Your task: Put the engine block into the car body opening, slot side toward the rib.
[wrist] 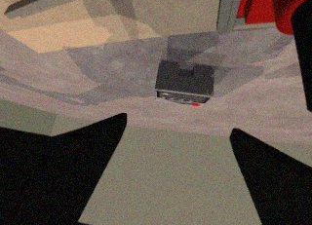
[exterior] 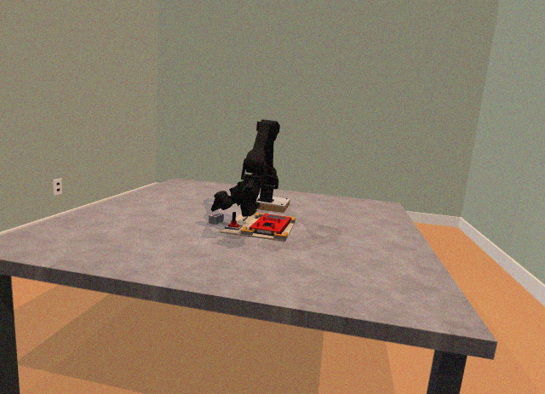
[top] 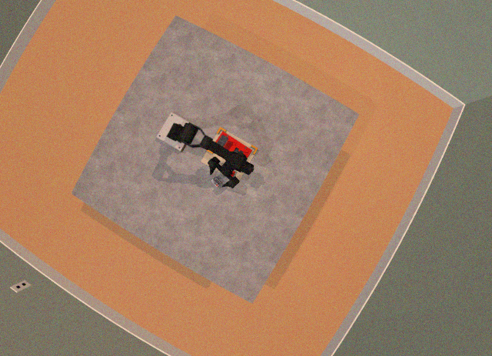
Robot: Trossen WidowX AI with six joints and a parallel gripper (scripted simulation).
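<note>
The grey engine block lies 40 mm below my gripper tip and 10 mm to the right of it. From my gripper tip the other things lie so: black upright peg: 70 mm to the left, 50 mm ahead, 20 mm below.
</note>
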